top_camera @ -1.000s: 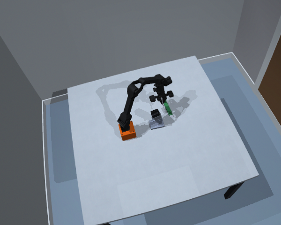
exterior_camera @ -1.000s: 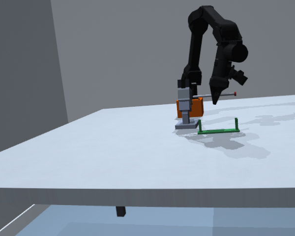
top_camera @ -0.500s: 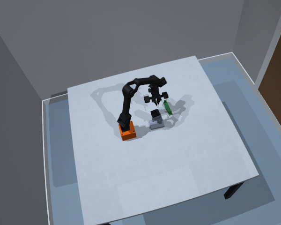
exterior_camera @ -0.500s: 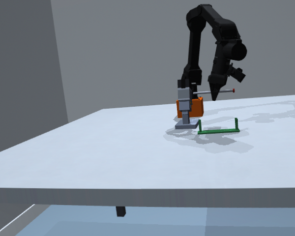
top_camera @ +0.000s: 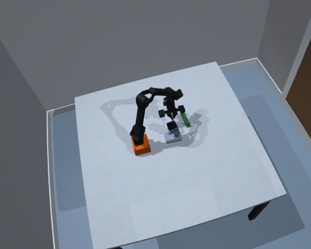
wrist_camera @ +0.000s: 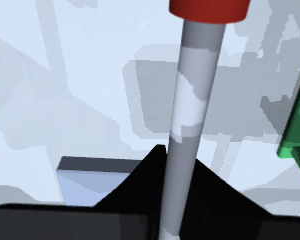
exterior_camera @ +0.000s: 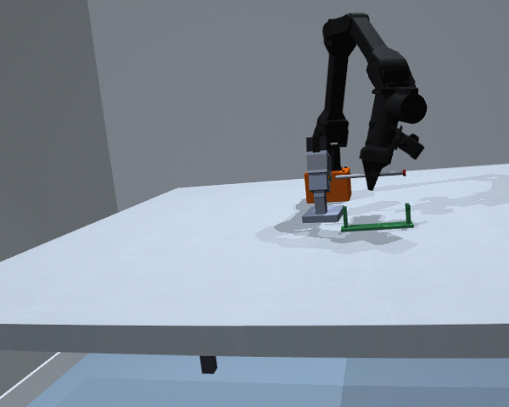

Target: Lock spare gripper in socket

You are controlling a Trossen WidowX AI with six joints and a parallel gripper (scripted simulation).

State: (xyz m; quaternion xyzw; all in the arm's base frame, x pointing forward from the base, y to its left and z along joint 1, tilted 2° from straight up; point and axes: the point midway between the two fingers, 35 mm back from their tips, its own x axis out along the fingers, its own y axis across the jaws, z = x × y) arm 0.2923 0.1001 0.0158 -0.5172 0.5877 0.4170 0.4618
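Right now the grey mount is 110 mm to the right of my gripper tip, 30 mm behind it and 10 mm below it. The rest, counted from my gripper tip: green rack 100 mm ahead, 40 mm below; dark spare gripper 110 mm to the right, 60 mm above, 30 mm behind.
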